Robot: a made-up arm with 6 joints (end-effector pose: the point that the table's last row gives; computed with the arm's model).
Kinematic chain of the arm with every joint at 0, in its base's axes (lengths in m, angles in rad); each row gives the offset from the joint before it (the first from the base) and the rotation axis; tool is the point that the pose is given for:
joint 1: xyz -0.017 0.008 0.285 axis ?
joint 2: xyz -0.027 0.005 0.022 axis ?
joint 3: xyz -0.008 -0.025 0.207 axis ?
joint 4: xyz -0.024 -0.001 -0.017 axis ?
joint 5: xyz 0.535 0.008 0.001 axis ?
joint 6: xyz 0 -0.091 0.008 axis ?
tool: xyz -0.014 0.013 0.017
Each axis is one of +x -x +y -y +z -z.
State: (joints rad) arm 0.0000 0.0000 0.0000 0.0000 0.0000 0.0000
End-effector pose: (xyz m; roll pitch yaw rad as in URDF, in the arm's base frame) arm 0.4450 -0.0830 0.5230 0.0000 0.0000 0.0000
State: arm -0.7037 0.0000 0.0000 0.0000 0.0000 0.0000
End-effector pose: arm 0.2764 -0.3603 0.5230 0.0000 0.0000 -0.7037
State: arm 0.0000 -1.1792 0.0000 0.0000 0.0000 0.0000
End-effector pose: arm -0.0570 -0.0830 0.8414 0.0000 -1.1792 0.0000
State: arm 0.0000 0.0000 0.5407 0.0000 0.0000 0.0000
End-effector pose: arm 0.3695 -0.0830 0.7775 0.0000 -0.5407 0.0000
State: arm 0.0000 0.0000 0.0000 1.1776 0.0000 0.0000
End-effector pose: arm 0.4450 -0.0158 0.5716 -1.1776 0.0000 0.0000
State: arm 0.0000 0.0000 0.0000 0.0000 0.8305 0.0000
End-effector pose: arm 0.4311 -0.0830 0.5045 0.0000 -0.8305 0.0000
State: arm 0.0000 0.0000 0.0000 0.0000 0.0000 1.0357
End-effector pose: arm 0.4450 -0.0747 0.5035 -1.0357 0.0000 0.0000
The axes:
joint 1: +z
joint 2: +y
joint 3: -y
joint 4: -x
joint 5: -y
joint 6: -x

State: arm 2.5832 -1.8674 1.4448 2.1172 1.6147 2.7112
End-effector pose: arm 0.5935 -0.3898 0.0863 -1.3134 -0.5457 -2.0767
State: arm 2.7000 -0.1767 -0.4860 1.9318 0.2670 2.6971
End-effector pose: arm -0.4014 0.1945 0.4237 1.7478 0.3924 2.9704
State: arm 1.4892 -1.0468 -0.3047 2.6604 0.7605 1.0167
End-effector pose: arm -0.0367 0.1556 0.7508 2.4733 -0.0393 1.8142
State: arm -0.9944 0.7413 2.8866 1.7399 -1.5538 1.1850
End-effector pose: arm -0.1263 0.1840 0.8730 -0.6178 0.0773 -2.7167
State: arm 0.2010 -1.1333 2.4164 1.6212 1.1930 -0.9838
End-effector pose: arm -0.6299 -0.1353 0.1302 2.1561 0.1036 2.1391
